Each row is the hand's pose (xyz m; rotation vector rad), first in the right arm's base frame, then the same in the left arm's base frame.
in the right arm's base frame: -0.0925 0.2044 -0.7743 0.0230 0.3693 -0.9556
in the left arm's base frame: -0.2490 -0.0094 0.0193 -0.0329 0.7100 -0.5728
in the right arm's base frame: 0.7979 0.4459 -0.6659 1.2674 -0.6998 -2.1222
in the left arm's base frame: 0.5046 0.5280 -0.0599 1.0290 -0.1530 -2.0411
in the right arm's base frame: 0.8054 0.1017 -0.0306 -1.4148 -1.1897 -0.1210
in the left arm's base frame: 0.8240 0.1428 0.4613 -1.0139 -1.1276 0.2294
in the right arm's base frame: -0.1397 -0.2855 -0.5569 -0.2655 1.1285 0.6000
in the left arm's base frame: -0.0666 -0.5032 0.1303 -0.2343 1.3237 1.0738
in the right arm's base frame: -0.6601 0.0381 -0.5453 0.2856 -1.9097 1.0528
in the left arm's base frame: -0.6297 -0.3962 0.3476 0.8586 -1.7071 1.0059
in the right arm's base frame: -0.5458 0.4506 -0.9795 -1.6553 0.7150 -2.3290
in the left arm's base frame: -0.7974 0.0747 -0.0017 -1.8974 0.5918 -1.7505
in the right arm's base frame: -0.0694 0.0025 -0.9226 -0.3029 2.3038 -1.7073
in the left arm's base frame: -0.2123 -0.1711 -0.1698 -0.9302 2.3947 -1.3581
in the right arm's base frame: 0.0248 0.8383 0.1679 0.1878 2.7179 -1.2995
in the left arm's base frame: -0.0416 0.5155 1.0117 0.4929 -2.9038 1.0627
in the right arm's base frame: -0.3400 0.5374 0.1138 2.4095 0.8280 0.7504
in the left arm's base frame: -0.2897 0.1099 0.9914 2.6003 1.3920 0.6066
